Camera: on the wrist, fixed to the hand. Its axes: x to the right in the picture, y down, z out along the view.
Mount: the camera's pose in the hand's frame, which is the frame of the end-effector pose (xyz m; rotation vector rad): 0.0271 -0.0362 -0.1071 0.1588 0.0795 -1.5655
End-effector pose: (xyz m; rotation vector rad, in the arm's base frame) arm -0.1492 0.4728 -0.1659 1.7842 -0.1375 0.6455
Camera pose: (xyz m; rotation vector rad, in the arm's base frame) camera -0.1494 0.5891 -0.1650 1.4468 1.2695 -0.4319
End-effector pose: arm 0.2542 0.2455 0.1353 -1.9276 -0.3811 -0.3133
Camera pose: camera 0.2601 0.1622 0.2162 -1.0760 -1.7455 -1.2773
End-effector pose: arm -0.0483 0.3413 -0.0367 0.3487 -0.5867 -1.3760
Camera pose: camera -0.0135 0.2973 -0.1385 1.1204 -0.2858 -2.7756
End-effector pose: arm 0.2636 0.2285 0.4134 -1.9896 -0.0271 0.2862
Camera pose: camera 0.3167 0.1523 0.4833 -1.3108 -1.3619 -0.7705
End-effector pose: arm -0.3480 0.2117 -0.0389 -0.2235 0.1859 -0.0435
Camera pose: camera -0.3423 0.1515 -0.1382 -0.1619 0.0464 -1.6176
